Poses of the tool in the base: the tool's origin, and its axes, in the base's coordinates. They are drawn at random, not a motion.
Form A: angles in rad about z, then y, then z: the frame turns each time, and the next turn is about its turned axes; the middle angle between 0 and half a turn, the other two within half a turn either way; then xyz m.
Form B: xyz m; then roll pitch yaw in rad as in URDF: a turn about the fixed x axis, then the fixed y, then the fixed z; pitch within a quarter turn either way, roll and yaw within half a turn. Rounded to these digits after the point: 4 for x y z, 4 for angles.
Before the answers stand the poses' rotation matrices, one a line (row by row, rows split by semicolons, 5 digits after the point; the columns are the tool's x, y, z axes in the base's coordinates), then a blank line. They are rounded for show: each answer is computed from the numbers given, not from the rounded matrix.
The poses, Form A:
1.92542, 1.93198, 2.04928, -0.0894, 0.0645, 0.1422
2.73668, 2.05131, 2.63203, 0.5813, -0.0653, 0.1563
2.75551, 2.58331, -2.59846, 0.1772, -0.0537, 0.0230
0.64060, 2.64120, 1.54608, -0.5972, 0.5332, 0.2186
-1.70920, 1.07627, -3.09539, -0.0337, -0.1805, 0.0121
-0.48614, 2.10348, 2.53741, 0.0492, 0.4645, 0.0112
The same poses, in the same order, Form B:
-0.88896 0.32286 -0.32483; -0.15566 0.45406 0.87727; 0.43073 0.83042 -0.35338
-0.56304 0.13665 -0.81505; -0.28939 0.89119 0.34933; 0.77410 0.43256 -0.46223
-0.47805 0.72846 -0.49074; 0.75220 0.62801 0.19948; 0.45350 -0.27378 -0.84817
-0.61488 0.68845 0.38465; 0.78853 0.54405 0.28675; -0.01186 0.47962 -0.87739
0.01966 -0.99240 -0.12143; 0.47595 0.11610 -0.87178; 0.87925 -0.04065 0.47461
0.63494 -0.12943 0.76164; 0.30700 -0.86241 -0.40248; 0.70894 0.48938 -0.50785

-0.0894, 0.0645, 0.1422, 1.9731, -0.4453, -2.9683
0.5813, -0.0653, 0.1563, 2.3894, -0.8853, -2.6668
0.1772, -0.0537, 0.0230, -2.8294, -0.4707, 2.1369
-0.5972, 0.5332, 0.2186, 2.6413, 0.0119, 2.2331
-0.0337, -0.1805, 0.0121, -0.0854, -1.0743, 1.5295
0.0492, 0.4645, 0.0112, 2.3747, -0.7880, 0.4504

